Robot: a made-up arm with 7 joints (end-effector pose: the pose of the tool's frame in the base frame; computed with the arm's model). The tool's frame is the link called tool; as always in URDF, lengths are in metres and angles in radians.
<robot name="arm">
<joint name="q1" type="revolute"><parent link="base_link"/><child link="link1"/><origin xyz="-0.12 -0.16 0.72" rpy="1.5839 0.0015 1.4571"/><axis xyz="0 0 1"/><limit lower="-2.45" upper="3.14"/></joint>
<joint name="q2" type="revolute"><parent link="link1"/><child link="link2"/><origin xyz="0.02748 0.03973 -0.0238" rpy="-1.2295 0.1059 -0.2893"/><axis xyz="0 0 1"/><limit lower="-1.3" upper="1.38"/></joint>
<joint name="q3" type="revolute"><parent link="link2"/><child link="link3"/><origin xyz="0.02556 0.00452 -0.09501" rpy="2.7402 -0.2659 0.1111"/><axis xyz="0 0 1"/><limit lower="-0.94" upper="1.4"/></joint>
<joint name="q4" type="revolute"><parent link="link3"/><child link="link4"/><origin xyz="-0.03 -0.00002 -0.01" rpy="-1.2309 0.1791 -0.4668"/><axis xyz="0 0 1"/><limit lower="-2.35" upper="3.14"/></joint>
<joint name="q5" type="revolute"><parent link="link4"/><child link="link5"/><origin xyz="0.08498 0.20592 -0.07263" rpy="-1.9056 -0.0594 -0.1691"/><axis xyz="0 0 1"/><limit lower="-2.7" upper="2.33"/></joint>
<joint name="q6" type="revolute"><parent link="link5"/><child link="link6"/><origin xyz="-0.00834 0.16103 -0.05" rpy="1.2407 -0.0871 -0.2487"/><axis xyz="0 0 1"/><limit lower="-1.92" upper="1.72"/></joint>
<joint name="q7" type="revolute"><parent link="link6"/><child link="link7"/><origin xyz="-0.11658 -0.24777 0.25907" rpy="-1.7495 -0.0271 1.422"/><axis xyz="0 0 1"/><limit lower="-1.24" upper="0.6"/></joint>
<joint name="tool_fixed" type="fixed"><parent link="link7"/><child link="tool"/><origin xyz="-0.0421 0.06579 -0.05" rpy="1.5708 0 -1.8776"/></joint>
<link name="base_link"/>
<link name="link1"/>
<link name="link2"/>
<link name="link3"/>
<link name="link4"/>
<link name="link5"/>
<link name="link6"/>
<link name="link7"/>
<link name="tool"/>
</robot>
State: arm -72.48 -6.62 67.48 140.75 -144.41 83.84 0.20
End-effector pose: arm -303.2 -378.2 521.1 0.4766 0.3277 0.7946 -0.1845
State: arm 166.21 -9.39 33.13 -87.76 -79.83 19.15 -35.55
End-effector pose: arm -191.7 -157.6 698.6 0.7850 -0.2622 0.4280 0.3631
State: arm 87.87 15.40 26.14 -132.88 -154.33 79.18 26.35
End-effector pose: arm -362.3 -225.1 898.2 0.2866 0.1551 0.4673 -0.8219
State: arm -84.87 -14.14 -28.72 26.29 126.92 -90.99 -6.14
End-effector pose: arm 52.3 112.4 455.2 0.3993 0.4593 0.7888 0.0864
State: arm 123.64 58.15 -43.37 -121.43 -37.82 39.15 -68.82
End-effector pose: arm -288.4 -88.3 758.3 0.4078 -0.4255 -0.0071 -0.8078
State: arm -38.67 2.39 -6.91 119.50 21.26 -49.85 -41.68
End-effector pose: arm -222.7 -365.2 518.0 0.2013 -0.6765 0.2147 0.6751
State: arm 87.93 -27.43 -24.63 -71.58 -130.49 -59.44 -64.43
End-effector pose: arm -454.1 49.4 655.0 0.6000 -0.0443 0.6534 0.4594
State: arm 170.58 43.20 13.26 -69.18 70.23 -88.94 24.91
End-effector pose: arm -281.3 -525.3 538.6 0.0072 0.2782 -0.7511 0.5987
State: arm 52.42 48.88 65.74 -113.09 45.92 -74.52 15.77
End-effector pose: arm -66.1 -11.1 1038.9 0.6352 0.4049 0.2418 0.6117
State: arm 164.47 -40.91 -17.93 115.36 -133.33 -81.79 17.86
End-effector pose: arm -300.8 -9.6 312.9 0.0671 -0.2401 -0.9480 0.1980
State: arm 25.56 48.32 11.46 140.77 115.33 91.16 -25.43
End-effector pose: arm -189.2 -413.3 513.8 0.6266 0.4972 -0.4494 -0.3979
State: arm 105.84 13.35 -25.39 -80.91 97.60 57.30 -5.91
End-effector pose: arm -248.6 56.1 586.8 0.2212 0.6268 0.6966 0.2700
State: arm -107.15 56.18 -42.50 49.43 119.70 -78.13 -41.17
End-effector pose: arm -135.0 -14.3 377.4 0.0655 0.5565 0.6232 -0.5456
